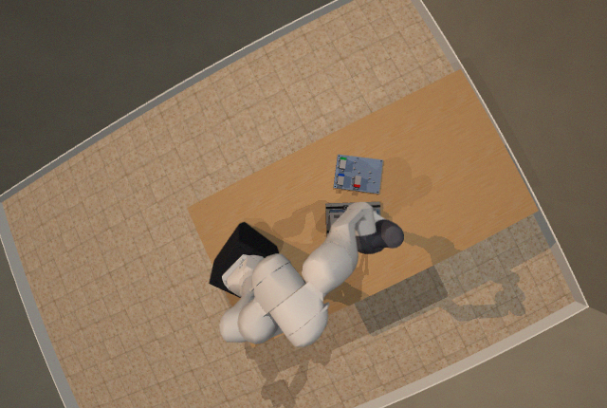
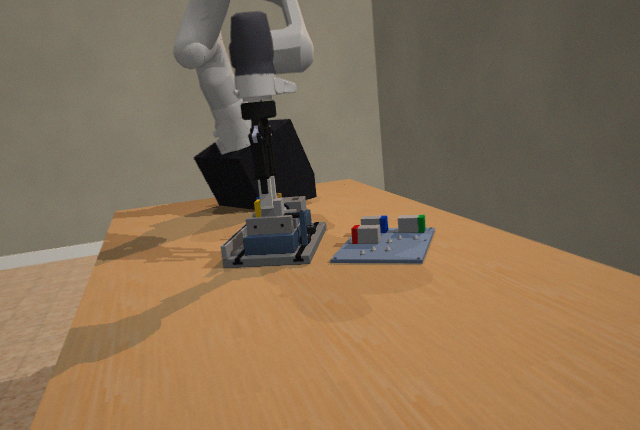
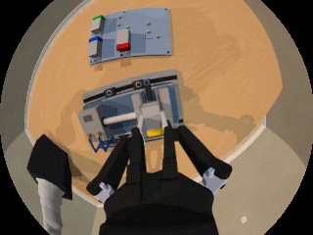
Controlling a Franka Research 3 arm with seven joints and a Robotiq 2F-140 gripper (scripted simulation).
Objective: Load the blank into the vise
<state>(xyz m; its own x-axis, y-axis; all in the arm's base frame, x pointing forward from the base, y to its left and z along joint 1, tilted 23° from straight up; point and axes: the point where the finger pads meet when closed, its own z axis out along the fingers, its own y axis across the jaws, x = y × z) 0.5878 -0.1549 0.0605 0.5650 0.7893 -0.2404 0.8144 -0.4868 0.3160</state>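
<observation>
My hand is 4 cm above the yellow-ended blank. Also, from my hand: infeed plate (22 cm to the left, 14 cm below, 12 cm ahead); then red-ended blank (19 cm to the left, 12 cm below, 9 cm ahead); then blue-ended blank (26 cm to the left, 12 cm below, 2 cm ahead).
</observation>
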